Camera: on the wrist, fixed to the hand. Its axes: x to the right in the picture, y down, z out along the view.
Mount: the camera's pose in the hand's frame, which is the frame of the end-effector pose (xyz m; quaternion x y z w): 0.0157 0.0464 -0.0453 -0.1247 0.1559 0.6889 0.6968
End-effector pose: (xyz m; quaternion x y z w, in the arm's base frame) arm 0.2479 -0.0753 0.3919 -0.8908 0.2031 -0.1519 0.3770
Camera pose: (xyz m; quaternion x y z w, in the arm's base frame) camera 0.2309 -0.1398 0.3900 -0.5041 0.8329 0.0403 0.2246
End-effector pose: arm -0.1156 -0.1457 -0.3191 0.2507 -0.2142 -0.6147 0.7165
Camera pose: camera -0.0494 -0.1514 -0.3257 0.0336 -0.1336 0.0777 0.9874
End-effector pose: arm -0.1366 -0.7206 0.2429 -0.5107 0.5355 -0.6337 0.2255
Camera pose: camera -0.1949 -0.7284 0.2114 0.0837 0.8391 -0.2991 0.4465
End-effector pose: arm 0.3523 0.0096 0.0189 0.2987 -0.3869 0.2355 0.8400
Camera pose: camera 0.3555 0.0761 0.0225 -0.1999 -0.3738 0.7411 0.5207
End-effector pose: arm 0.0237 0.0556 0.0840 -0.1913 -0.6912 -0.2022 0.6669
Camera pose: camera 0.0862 0.0705 0.1021 -0.6611 -0.2207 0.2025 0.6879
